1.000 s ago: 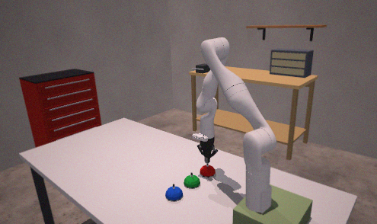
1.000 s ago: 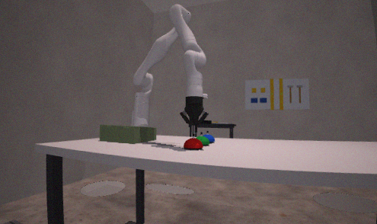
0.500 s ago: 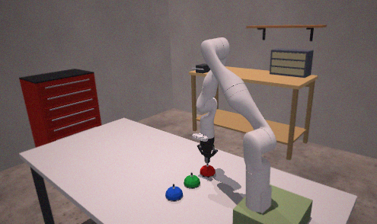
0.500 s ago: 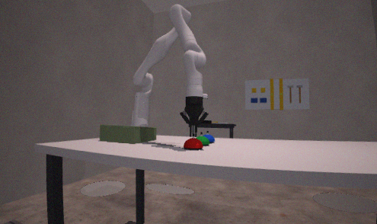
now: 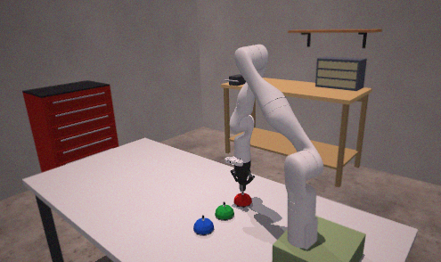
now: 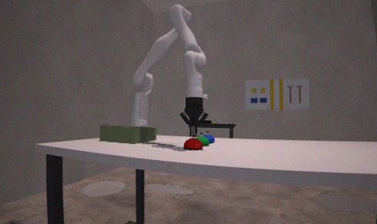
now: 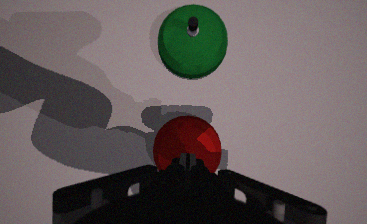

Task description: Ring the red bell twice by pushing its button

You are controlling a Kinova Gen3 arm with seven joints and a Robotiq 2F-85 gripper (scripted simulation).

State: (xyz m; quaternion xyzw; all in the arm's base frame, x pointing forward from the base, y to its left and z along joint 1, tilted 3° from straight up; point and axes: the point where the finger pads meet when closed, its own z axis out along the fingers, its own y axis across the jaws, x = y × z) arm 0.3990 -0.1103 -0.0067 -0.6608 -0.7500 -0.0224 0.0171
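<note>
The red bell lies 40 mm below my hand. Round my hand: green bell: 20 mm behind, 130 mm to the left, 40 mm below; then blue bell: 30 mm behind, 260 mm to the left, 40 mm below.
</note>
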